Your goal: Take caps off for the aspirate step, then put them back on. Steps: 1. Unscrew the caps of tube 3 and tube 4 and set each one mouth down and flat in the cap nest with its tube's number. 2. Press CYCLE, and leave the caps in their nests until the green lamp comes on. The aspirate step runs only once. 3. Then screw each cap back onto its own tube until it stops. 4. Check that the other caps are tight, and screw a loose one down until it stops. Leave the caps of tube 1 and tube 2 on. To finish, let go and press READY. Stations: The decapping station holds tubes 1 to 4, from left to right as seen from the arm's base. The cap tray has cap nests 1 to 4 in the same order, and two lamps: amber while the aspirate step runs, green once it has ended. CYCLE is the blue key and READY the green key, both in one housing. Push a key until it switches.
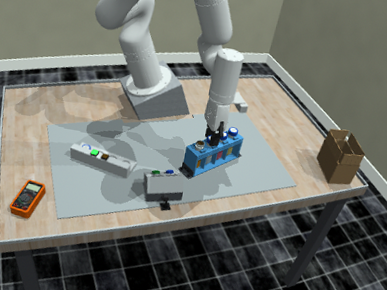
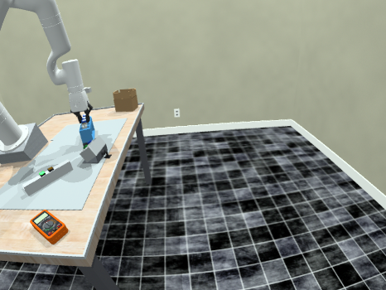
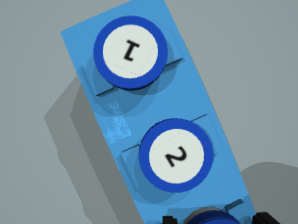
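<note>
My gripper is now 11 cm past the blue-and-white cap, 42 cm to the left of it and 12 cm above it. Round my hand: green key: 9 cm ahead, 21 cm to the right, 6 cm below; blue key: 9 cm ahead, 17 cm to the right, 6 cm below; key housing: 11 cm ahead, 19 cm to the right, 8 cm below.
</note>
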